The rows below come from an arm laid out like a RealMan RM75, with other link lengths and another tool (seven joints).
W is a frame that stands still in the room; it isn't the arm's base.
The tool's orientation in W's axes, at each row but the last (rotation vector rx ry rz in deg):
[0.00 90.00 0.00]
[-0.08 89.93 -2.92]
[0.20 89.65 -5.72]
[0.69 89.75 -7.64]
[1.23 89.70 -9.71]
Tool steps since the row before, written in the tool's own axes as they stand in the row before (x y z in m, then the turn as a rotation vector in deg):
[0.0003 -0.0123 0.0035 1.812 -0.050 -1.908]
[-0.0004 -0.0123 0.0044 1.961 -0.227 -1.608]
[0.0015 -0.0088 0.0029 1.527 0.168 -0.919]
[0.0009 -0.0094 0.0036 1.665 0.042 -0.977]
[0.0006 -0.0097 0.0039 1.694 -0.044 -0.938]
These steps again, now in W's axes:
[0.0035 -0.0123 -0.0003 -1.908 -0.050 -1.812]
[0.0040 -0.0124 0.0008 -1.614 -0.241 -1.955]
[0.0023 -0.0090 -0.0009 -0.901 0.134 -1.541]
[0.0027 -0.0097 -0.0002 -0.971 0.003 -1.669]
[0.0027 -0.0101 0.0003 -0.943 -0.089 -1.689]

